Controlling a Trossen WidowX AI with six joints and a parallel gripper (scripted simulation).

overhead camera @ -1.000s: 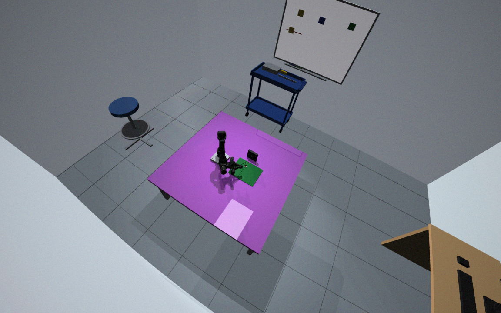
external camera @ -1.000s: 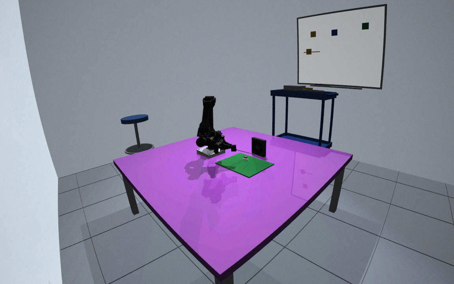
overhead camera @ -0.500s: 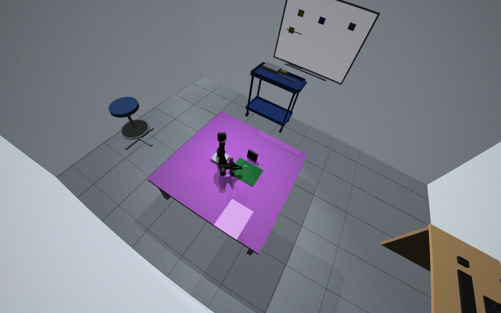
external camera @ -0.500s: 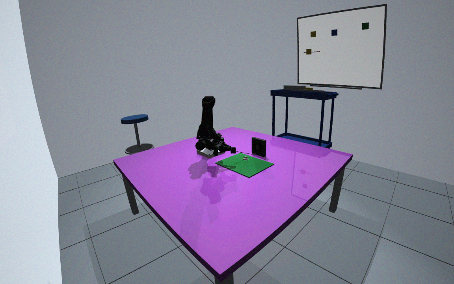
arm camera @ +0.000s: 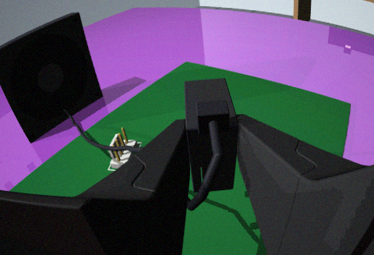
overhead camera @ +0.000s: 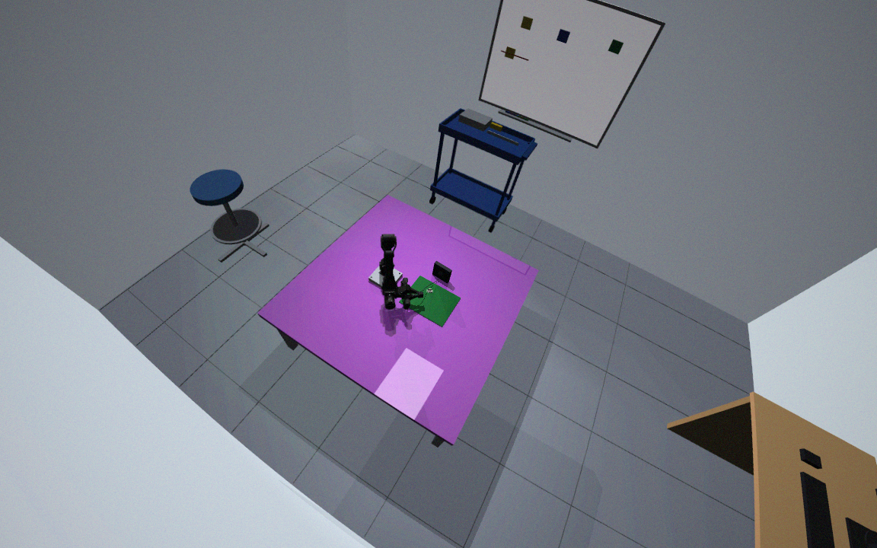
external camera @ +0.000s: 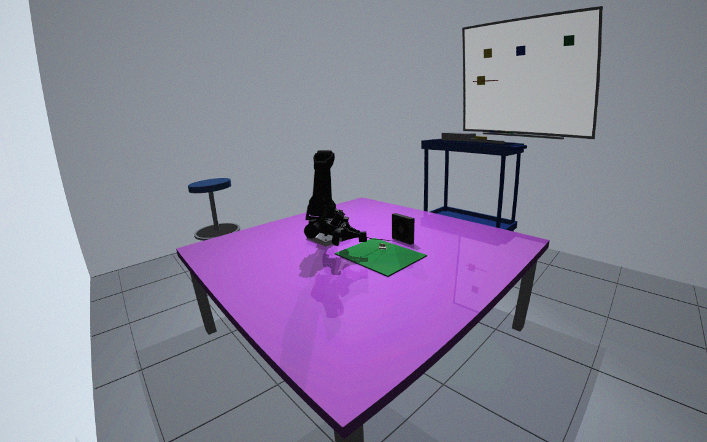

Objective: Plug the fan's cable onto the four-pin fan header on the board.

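My gripper tip is 5 cm short of the green board, 6 cm to the right of it and 11 cm above it. Also, from my gripper tip: black fan 24 cm to the left, 3 cm below; then white four-pin header 1 cm ahead, 11 cm to the left, 9 cm below; then black fan plug 1 cm below.
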